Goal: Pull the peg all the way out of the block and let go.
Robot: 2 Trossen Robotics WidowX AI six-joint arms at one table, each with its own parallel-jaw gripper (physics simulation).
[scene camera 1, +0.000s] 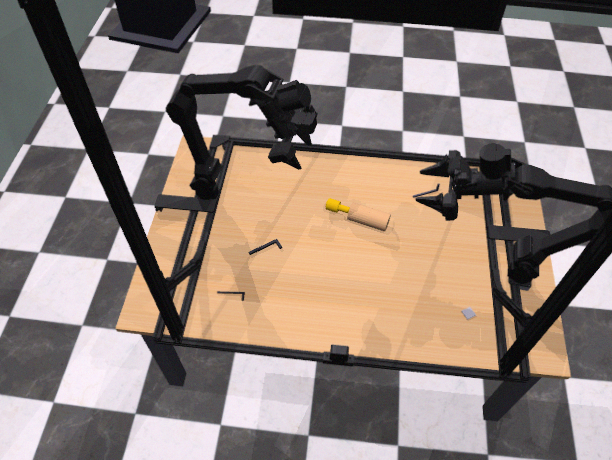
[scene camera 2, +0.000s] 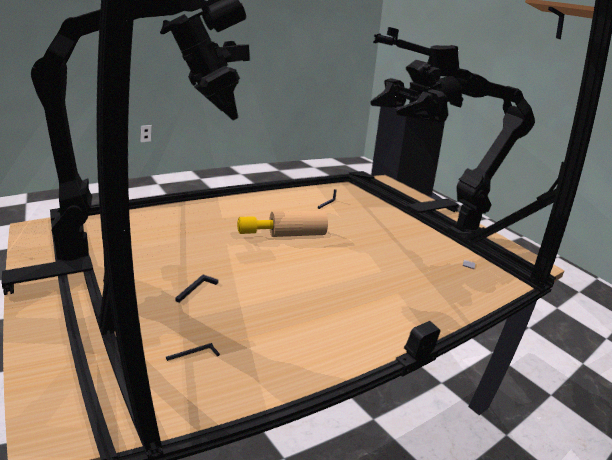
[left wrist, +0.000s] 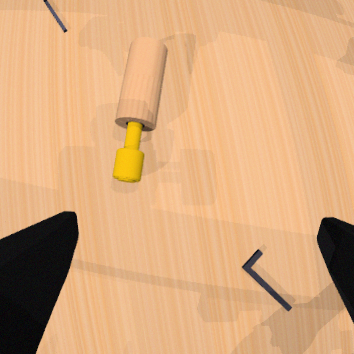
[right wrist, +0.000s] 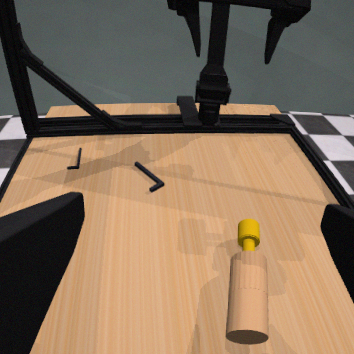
Scene:
left gripper: scene camera 1 305, 156; scene camera 2; left wrist 202, 227; right wrist
right gripper: scene camera 1; scene camera 2; right wrist 207, 211; not seen in the left wrist view (out of frame)
same spot on left gripper: (scene camera 2: 223, 99) = (right wrist: 189, 24)
same spot on right gripper: (scene camera 2: 425, 107) = (scene camera 1: 439, 203)

